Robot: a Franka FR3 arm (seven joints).
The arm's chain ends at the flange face. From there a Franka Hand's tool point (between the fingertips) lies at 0.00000 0.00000 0.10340 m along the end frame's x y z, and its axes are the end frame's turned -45 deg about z.
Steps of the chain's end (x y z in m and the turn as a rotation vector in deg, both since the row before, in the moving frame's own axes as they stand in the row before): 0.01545, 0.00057, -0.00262, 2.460, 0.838, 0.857; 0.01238, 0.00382, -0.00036, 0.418, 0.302, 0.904; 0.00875, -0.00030, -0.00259, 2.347, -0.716, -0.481; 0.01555, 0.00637, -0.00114, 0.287, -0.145, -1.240; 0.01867, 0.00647, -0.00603, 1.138, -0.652, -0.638; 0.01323, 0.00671, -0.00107, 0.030, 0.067, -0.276; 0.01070, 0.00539, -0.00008, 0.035, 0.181, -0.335; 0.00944, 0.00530, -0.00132, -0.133, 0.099, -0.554
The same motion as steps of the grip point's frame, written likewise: 0.01474, 0.00929, -0.00273, 1.147, 2.332, 0.857; 0.00697, 0.01131, -0.00036, 0.082, 0.509, 0.904; 0.00846, 0.00206, -0.00268, 2.166, 1.153, -0.481; 0.00667, 0.01495, -0.00114, 0.305, 0.100, -1.240; 0.00923, 0.01549, -0.00606, 1.266, 0.344, -0.638; 0.00473, 0.01415, -0.00107, -0.026, 0.069, -0.276; 0.00403, 0.01156, -0.00008, -0.103, 0.153, -0.335; 0.00289, 0.01072, -0.00132, -0.164, -0.024, -0.554
